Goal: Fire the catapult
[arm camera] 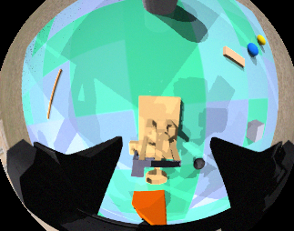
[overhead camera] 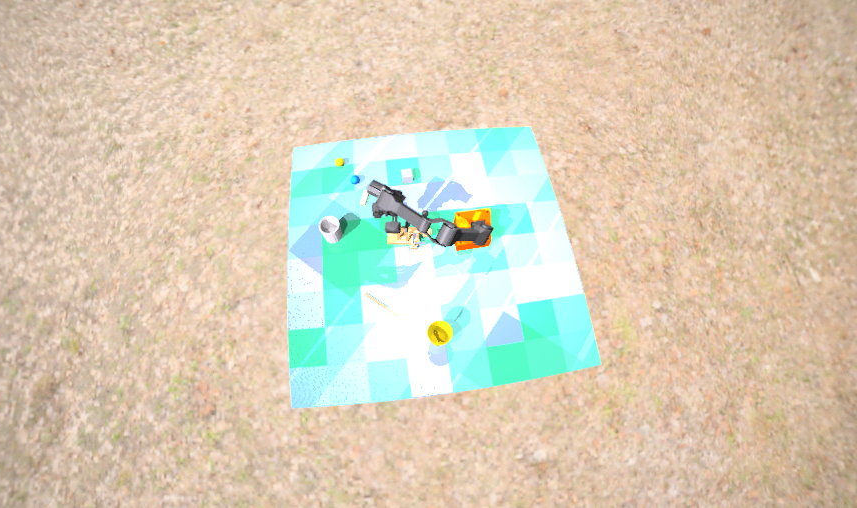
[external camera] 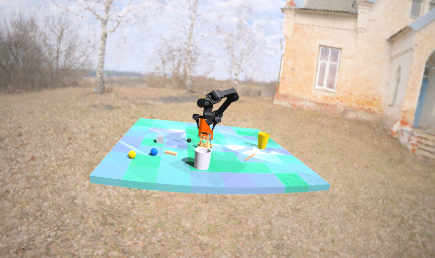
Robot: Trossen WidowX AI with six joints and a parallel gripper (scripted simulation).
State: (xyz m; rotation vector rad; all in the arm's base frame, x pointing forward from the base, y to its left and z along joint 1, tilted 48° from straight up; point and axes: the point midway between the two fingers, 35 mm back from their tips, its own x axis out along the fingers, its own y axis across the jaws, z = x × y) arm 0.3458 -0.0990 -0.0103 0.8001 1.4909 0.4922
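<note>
Right now the black ball is 150 mm behind my gripper tip, 80 mm to the right of it and 120 mm below it. Round my gripper tip: wooden catapult (70 mm behind, 40 mm to the left, 80 mm below); white mug (280 mm ahead, 50 mm to the right, 110 mm below); small wooden block (120 mm ahead, 220 mm to the right, 130 mm below).
</note>
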